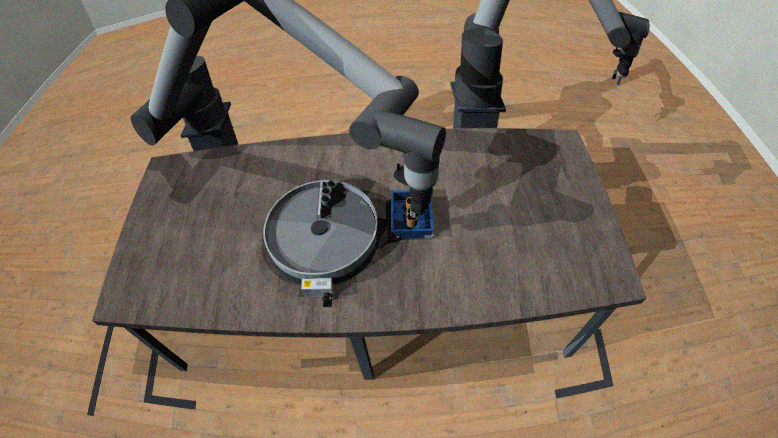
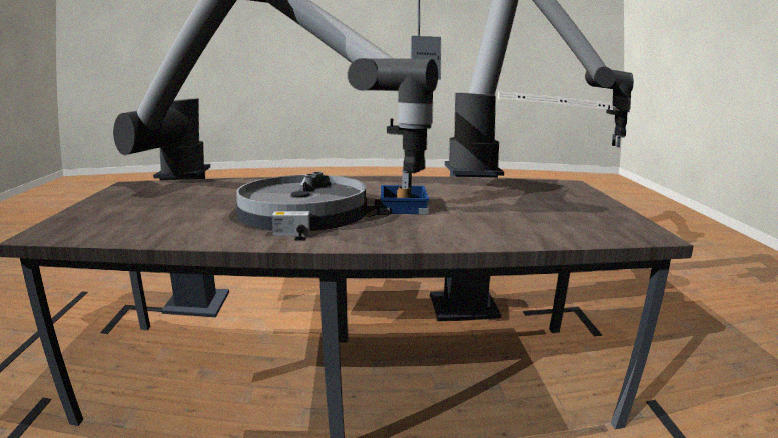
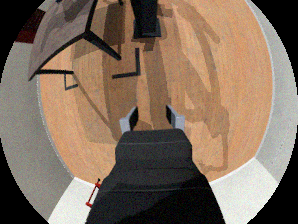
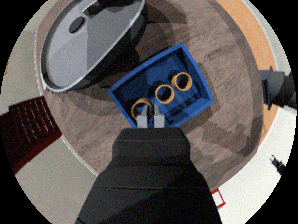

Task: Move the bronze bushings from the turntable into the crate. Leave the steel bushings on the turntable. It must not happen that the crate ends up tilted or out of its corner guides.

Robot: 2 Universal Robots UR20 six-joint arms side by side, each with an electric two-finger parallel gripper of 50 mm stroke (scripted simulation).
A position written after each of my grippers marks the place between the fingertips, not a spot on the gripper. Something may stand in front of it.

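Image 1 gives me a blue crate [image 1: 399,227]. In image 2 there's that crate [image 2: 419,198] again, plus my right gripper [image 2: 406,189]. My left gripper [image 3: 152,111] is the one you'd see in image 3, and then image 4 has my right gripper [image 4: 151,110] together with the crate [image 4: 141,83].
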